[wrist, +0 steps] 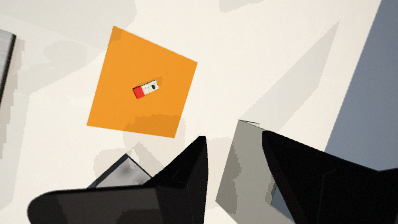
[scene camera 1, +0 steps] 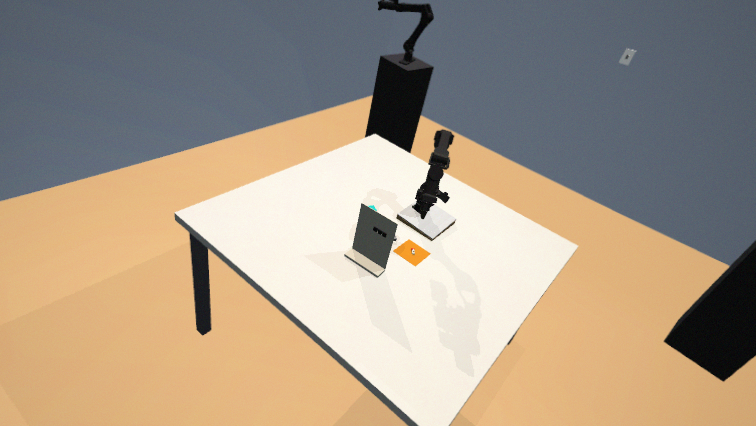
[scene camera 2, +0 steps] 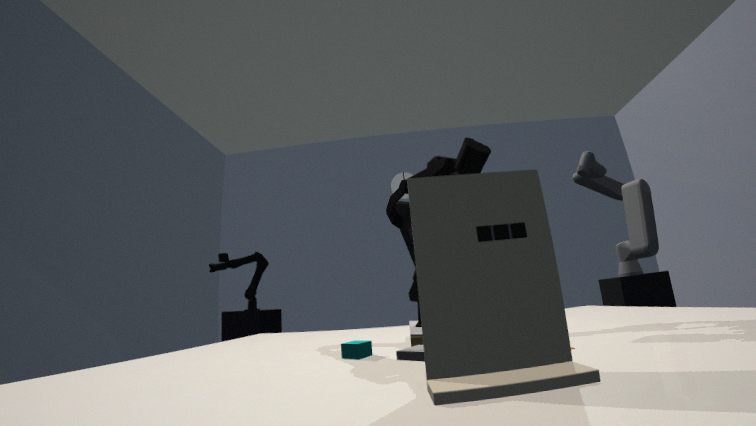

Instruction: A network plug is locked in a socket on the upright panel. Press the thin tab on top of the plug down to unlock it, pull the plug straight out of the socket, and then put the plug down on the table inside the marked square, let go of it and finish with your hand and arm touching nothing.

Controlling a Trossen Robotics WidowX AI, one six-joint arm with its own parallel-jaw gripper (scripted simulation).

Labels:
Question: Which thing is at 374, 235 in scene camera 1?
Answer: An upright panel.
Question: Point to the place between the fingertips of the gripper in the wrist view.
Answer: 233, 140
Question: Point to an upright panel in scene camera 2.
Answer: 493, 320

